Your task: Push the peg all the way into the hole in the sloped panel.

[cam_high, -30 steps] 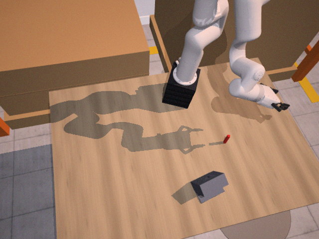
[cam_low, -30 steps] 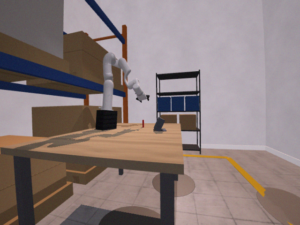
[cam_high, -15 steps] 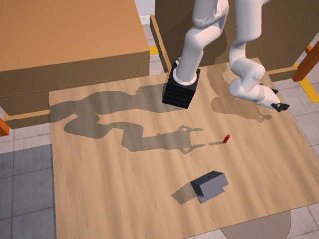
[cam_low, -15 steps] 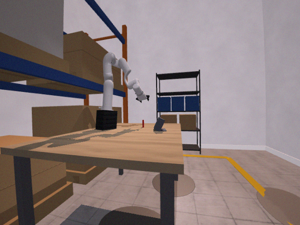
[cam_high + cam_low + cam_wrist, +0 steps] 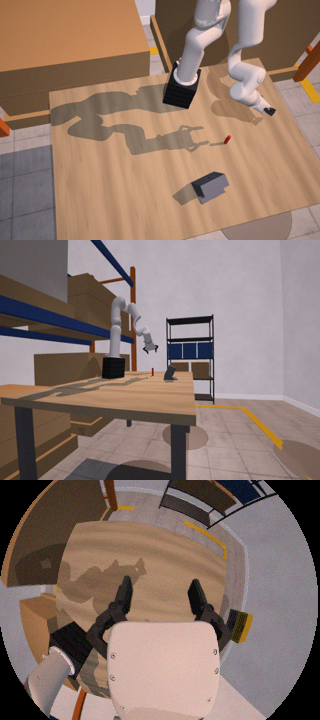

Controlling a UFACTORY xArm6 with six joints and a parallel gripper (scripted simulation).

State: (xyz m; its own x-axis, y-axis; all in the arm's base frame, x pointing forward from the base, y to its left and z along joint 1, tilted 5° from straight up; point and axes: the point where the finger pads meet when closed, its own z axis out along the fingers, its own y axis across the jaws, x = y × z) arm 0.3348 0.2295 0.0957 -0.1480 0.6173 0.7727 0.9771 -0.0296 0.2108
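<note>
My hand is 2 cm short of the red peg, 16 cm to the left of it and 21 cm above it.
</note>
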